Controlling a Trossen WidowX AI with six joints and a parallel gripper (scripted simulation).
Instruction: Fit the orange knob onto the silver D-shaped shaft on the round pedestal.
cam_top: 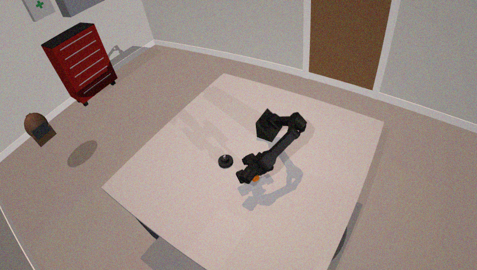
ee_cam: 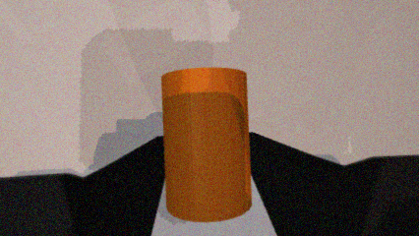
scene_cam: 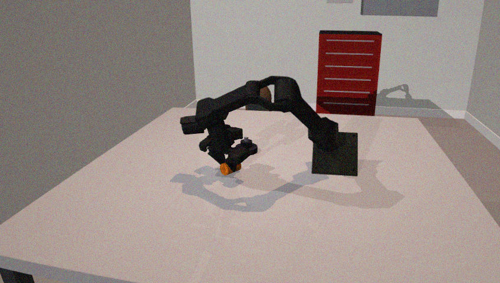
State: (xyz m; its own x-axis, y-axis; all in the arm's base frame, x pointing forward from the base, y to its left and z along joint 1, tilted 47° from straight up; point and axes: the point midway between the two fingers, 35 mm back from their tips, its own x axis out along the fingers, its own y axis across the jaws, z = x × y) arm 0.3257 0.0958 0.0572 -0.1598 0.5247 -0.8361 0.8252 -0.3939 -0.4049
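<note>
Right now my gripper tip is 20 mm past the round black pedestal, 190 mm to the left of it and 20 mm below it. The rest, counted from my gripper tip: orange knob: 10 mm ahead, 10 mm to the left, 10 mm above.
</note>
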